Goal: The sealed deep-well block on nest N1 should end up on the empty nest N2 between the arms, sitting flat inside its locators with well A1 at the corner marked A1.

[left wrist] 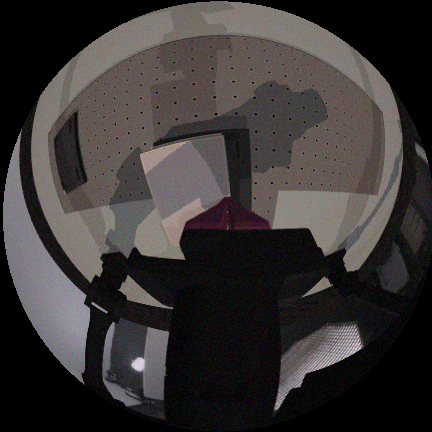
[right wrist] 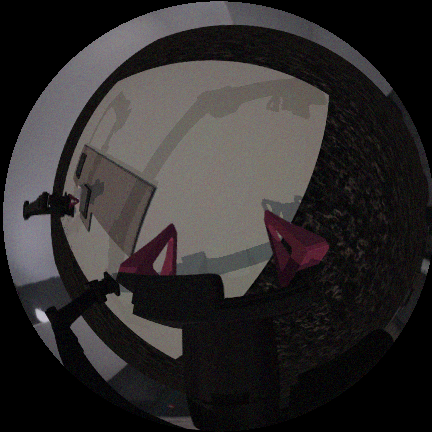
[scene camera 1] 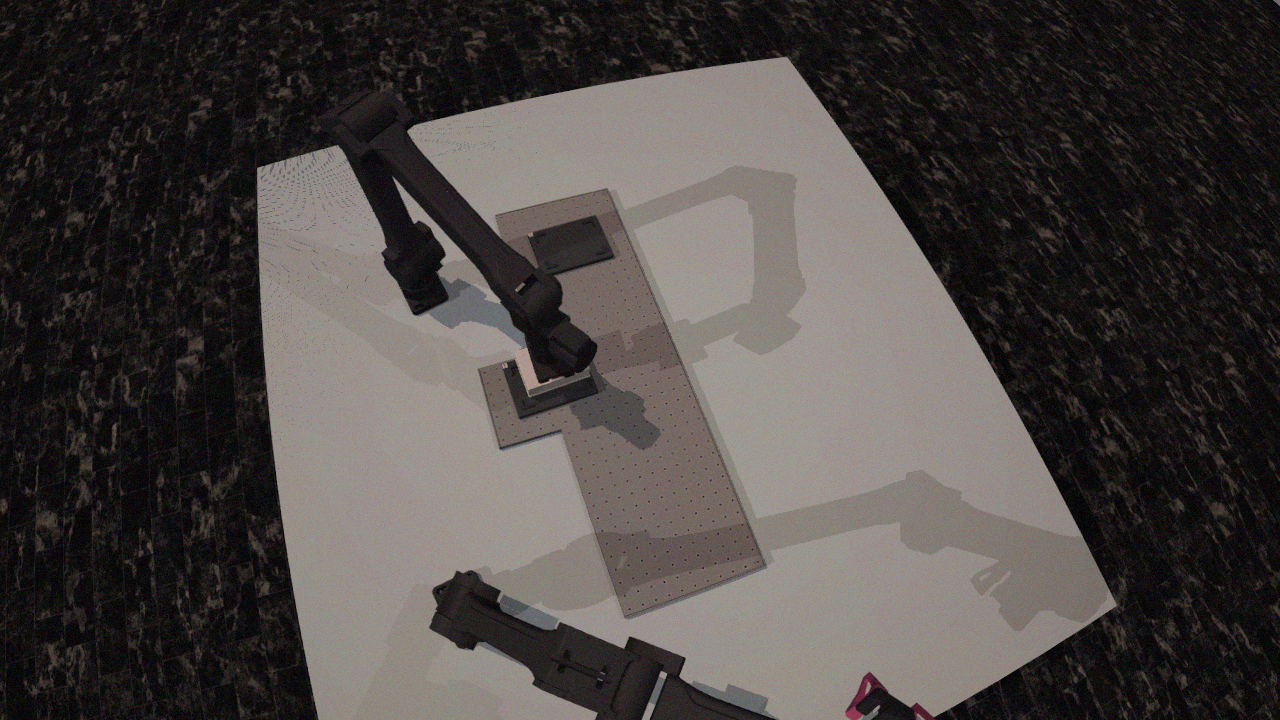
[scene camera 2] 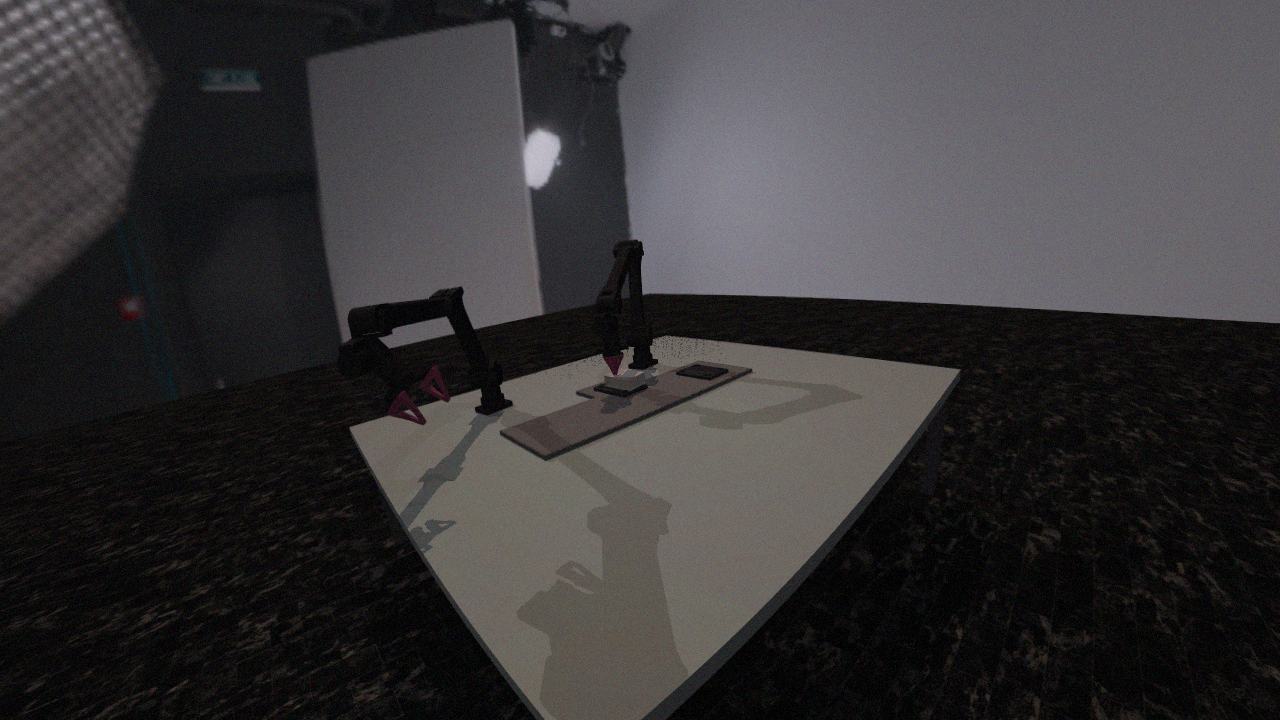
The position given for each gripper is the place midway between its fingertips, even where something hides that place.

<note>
The left gripper (scene camera 1: 556,376) is shut, with nothing in its grasp. Also in view: a pale block (scene camera 1: 533,387). The right gripper (scene camera 2: 437,411) is open, holding nothing. Further things: a dark nest (left wrist: 237,145).
The pale block is seen too in the left wrist view (left wrist: 187,176). The left gripper also shows in the left wrist view (left wrist: 227,201). The right gripper shows as well in the right wrist view (right wrist: 218,221).
</note>
